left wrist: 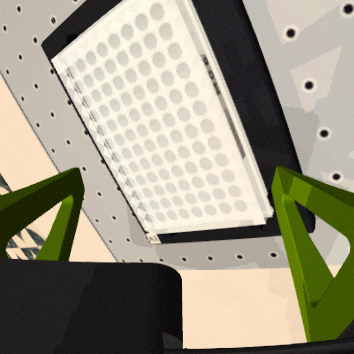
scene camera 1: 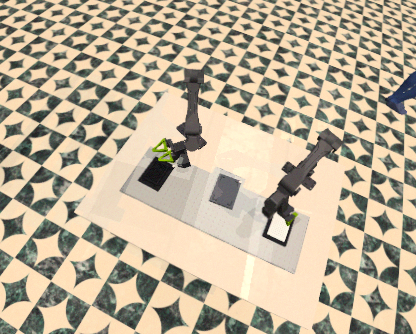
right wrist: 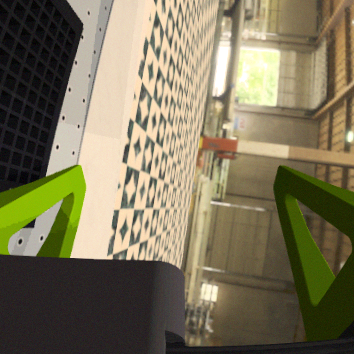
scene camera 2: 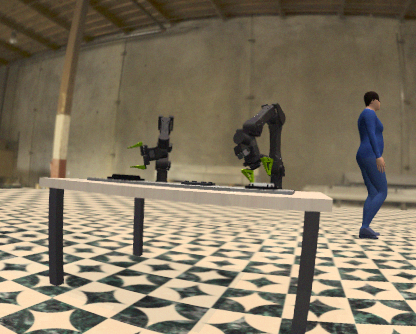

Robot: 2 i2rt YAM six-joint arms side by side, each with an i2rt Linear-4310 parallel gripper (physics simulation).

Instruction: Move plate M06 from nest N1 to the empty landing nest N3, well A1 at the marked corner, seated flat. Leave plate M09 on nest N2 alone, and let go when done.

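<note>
A white well plate [scene camera 1: 279, 229] [scene camera 2: 262, 185] [left wrist: 150, 125], its label apparently M06, sits in a black nest [left wrist: 240, 65] at the right end of the base. The nest's A1 mark shows beside a plate corner in the left wrist view. More black shows along one long side; I cannot tell whether it is fully seated. My left gripper [scene camera 1: 287, 218] [scene camera 2: 258, 175] [left wrist: 177, 177] is open, close above this plate. A black gridded plate [scene camera 1: 156, 174] [scene camera 2: 125, 177] [right wrist: 32, 90] is at the left end. The middle nest [scene camera 1: 225, 191] [scene camera 2: 198, 183] holds no plate. My right gripper [scene camera 1: 156, 154] [scene camera 2: 130, 157] [right wrist: 179, 175] is open, near the black plate.
The nests stand on a grey perforated base [scene camera 1: 200, 212] [left wrist: 210, 258] on a pale table [scene camera 1: 180, 250] [scene camera 2: 185, 192]. My right arm stands behind the black plate, and my left arm behind the white plate. A person in blue [scene camera 2: 371, 160] stands on the floor beyond the table, at the right.
</note>
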